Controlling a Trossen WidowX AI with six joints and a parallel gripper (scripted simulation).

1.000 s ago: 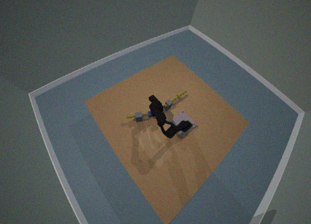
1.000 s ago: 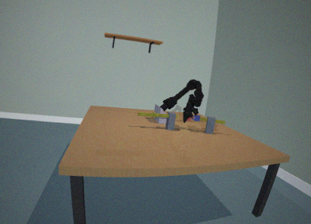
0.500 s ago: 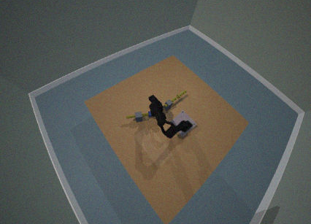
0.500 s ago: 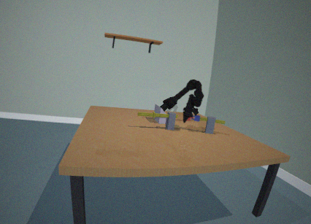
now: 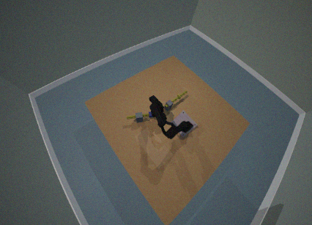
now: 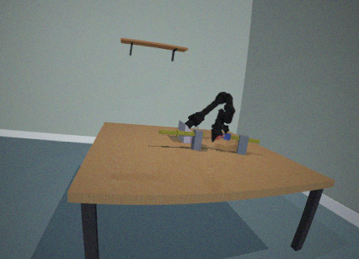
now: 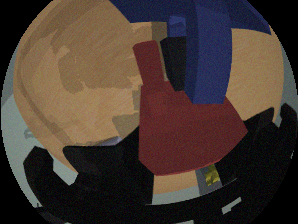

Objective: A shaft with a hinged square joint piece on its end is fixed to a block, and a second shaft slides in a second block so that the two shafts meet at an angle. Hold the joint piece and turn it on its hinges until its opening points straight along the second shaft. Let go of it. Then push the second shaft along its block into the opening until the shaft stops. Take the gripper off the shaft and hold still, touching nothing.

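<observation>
The red joint piece is 10 mm ahead of my gripper tip, 20 mm to the left of it and 40 mm above it.
</observation>
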